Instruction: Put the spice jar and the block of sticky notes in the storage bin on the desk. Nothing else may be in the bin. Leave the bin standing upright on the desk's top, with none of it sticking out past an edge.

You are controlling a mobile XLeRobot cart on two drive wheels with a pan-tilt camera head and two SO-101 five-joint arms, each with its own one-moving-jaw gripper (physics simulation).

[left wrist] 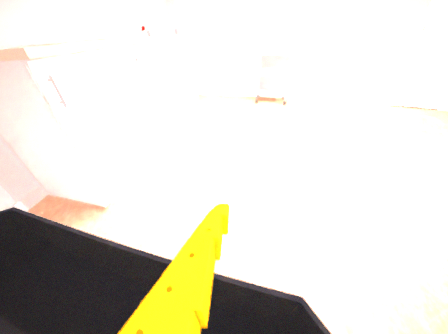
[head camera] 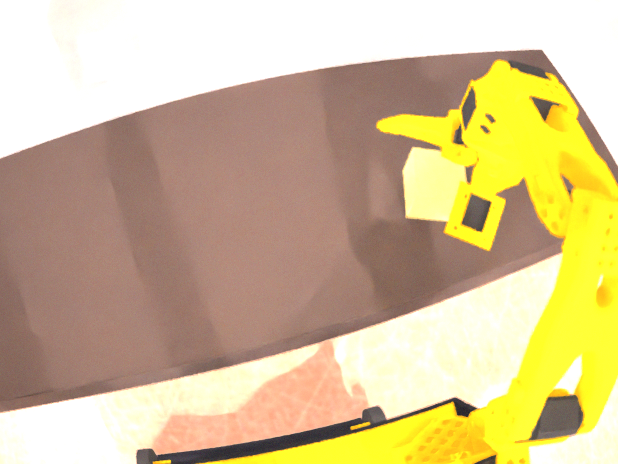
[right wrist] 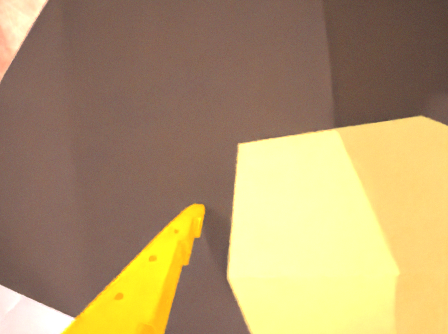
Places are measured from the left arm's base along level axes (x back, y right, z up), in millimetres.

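Pixels of known places: left hand, its tool point: (left wrist: 228,215); right hand, its tool point: (right wrist: 202,217).
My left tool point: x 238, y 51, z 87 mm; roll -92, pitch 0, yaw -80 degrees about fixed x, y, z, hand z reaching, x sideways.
Ahead of a thing's pixels: the offset from my left tool point to its top centre. "pt": to the spot under its first point. Level surfaces: height alone.
A pale yellow block @[dx -489, dy +305, dz -73 mm] (head camera: 431,185) (right wrist: 300,210), which looks like the block of sticky notes, stands on the desk @[dz -112 mm] (head camera: 250,200) (right wrist: 150,100) near its right end. My right gripper (head camera: 421,141) (right wrist: 212,212) is open and empty. In the right wrist view its one visible notched jaw is to the left of the block, with a gap between them; in the head view, part of the arm covers the block's right side. My left gripper (left wrist: 225,215) is open, with one notched jaw showing over a black tray. The spice jar and the storage bin do not show in these views.
The black tray (left wrist: 90,265) fills the bottom of the left wrist view. In the head view the cart's dark front rail (head camera: 270,441) lies below the desk's near edge, with pale floor between and a reddish patch @[pt dx -437, dy +213, dz -862 mm] (head camera: 295,395). The desk's right edge runs behind my right arm.
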